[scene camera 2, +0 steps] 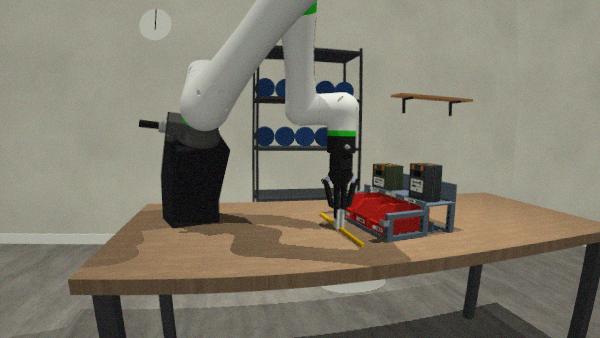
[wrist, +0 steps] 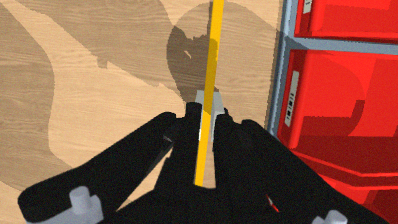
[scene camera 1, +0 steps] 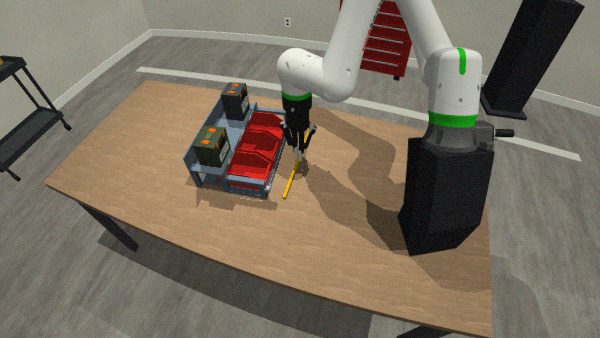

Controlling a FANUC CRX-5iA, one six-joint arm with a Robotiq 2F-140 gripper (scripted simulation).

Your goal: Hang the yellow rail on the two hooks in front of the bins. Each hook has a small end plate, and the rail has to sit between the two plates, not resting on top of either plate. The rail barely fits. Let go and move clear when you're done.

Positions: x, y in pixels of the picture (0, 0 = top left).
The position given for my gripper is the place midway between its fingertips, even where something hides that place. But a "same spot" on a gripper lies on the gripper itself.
Labels:
My gripper shows in scene camera 2, in the wrist view and in scene camera 1 (298, 158). The same spot on my gripper: (scene camera 2: 339, 199) is (wrist: 196, 157).

